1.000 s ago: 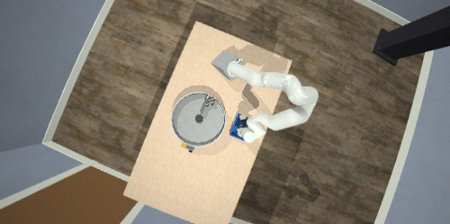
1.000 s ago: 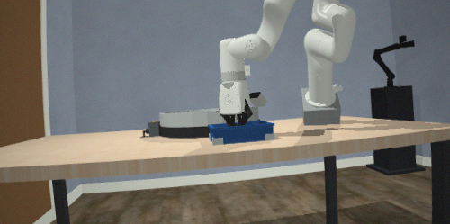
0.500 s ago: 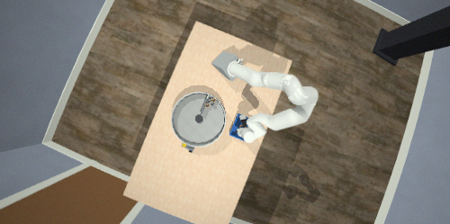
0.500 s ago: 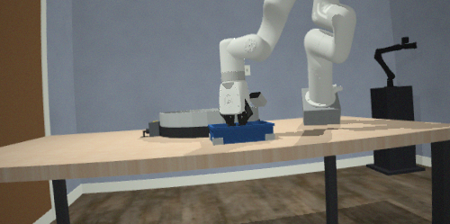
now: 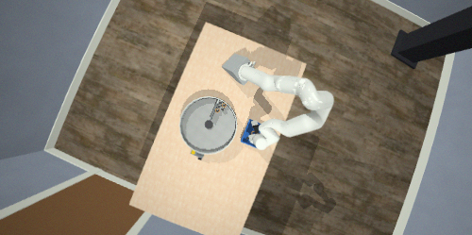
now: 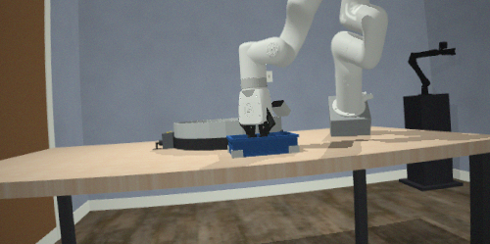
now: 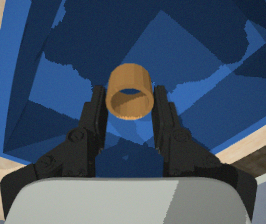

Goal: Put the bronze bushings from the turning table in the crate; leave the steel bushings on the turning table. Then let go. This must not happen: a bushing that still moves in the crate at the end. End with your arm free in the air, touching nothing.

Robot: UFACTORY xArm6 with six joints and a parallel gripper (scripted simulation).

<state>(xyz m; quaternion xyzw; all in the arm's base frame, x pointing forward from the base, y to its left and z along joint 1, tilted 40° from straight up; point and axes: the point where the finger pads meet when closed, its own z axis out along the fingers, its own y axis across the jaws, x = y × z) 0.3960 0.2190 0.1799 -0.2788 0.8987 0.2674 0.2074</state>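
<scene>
Now: the blue crate 10 mm to the right of my hand, 10 mm below it and 10 mm behind it. From my hand the other things lie so: grey turning table 350 mm to the right, 80 mm ahead, 20 mm above.
</scene>
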